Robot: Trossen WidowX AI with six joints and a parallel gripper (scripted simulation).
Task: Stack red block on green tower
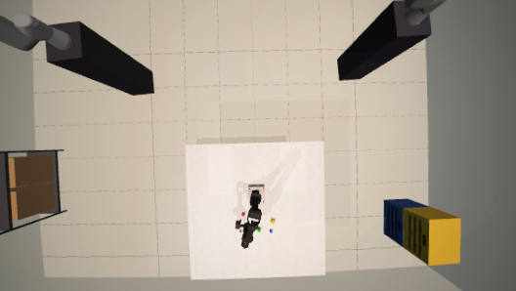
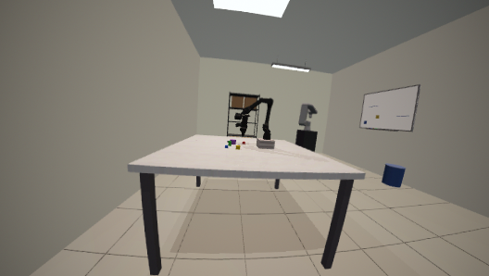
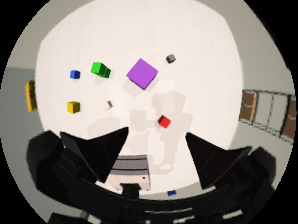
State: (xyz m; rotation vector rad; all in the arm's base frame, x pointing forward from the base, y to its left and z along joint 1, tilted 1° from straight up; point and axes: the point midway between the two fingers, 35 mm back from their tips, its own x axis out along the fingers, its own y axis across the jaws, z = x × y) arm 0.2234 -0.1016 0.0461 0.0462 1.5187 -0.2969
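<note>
Right now my gripper tip is 8 cm above the red block, 3 cm to the left of it and 2 cm past it. From my gripper tip the other things lie so: small grey piece 14 cm ahead, 8 cm below, 7 cm to the right; purple block 10 cm ahead, 7 cm below, 1 cm to the left; yellow block 24 cm to the left, 8 cm below, 7 cm ahead.
</note>
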